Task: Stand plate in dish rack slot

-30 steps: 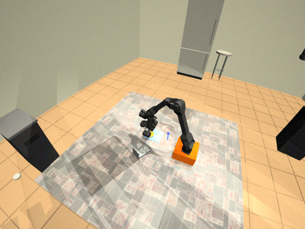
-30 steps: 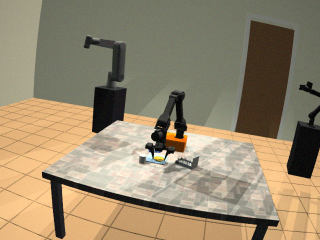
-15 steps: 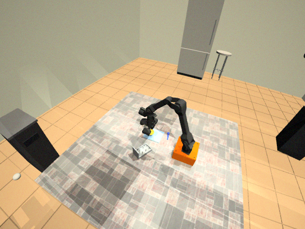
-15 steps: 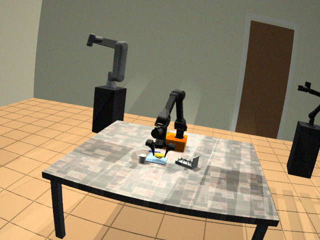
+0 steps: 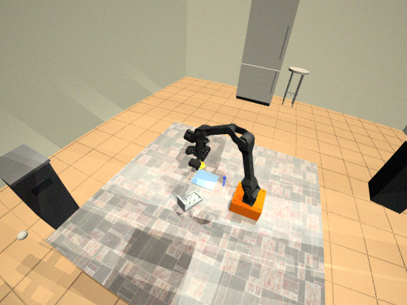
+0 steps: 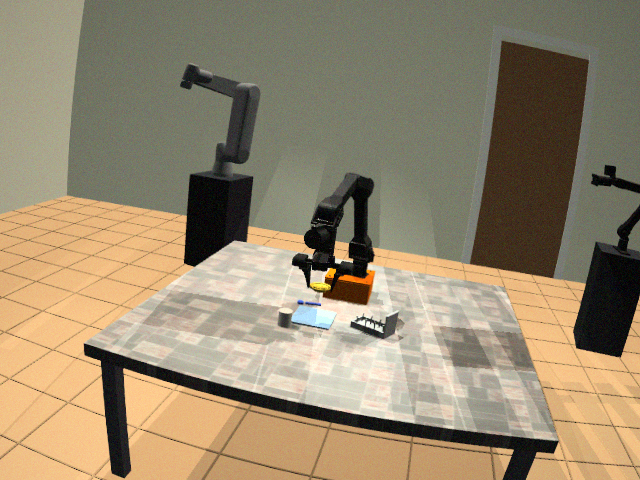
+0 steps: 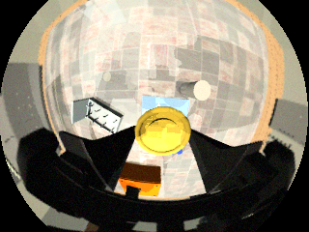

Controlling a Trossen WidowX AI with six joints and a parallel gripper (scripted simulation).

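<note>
The grey dish rack is 6 cm behind my gripper tip, 18 cm to the left of it and 9 cm below it. The rest, counted from my gripper tip: yellow plate: 1 cm above; light blue mat: 4 cm behind, 2 cm to the right, 11 cm below; cup: 8 cm ahead, 8 cm to the right, 9 cm below.
</note>
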